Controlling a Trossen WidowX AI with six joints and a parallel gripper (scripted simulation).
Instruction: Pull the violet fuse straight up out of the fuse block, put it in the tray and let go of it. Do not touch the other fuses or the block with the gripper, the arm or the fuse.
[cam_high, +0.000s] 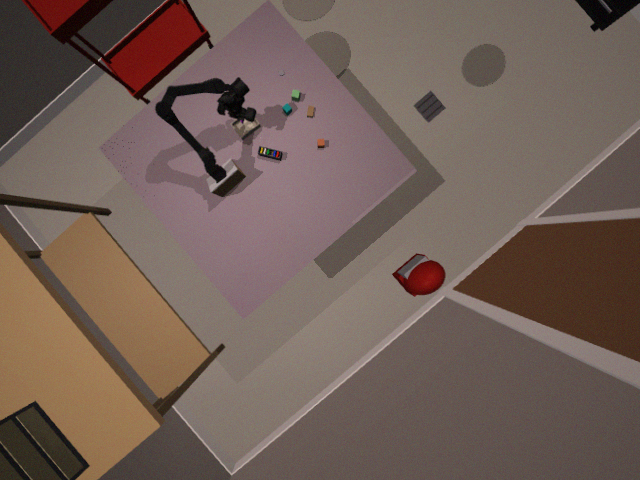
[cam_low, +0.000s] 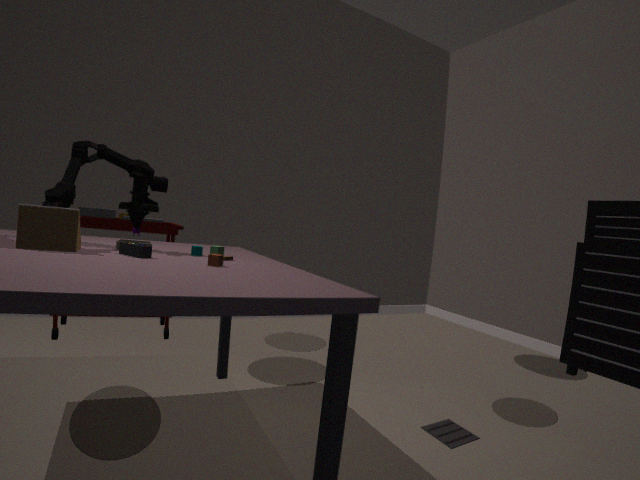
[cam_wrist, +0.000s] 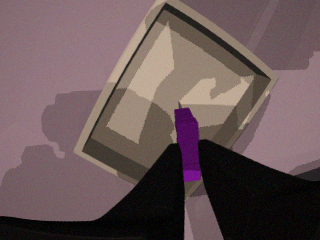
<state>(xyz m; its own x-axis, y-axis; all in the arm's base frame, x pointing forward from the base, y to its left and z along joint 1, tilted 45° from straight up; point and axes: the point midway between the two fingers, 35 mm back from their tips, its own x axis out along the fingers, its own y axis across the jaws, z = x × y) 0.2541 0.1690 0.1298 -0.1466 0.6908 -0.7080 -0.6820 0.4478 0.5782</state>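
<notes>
Right now my gripper tip is 1 cm above the violet fuse. The rest, counted from my gripper tip: yellow fuse 18 cm to the right, 5 cm below; then white fuse 19 cm to the right, 5 cm below, 1 cm ahead; then tray 8 cm below.
</notes>
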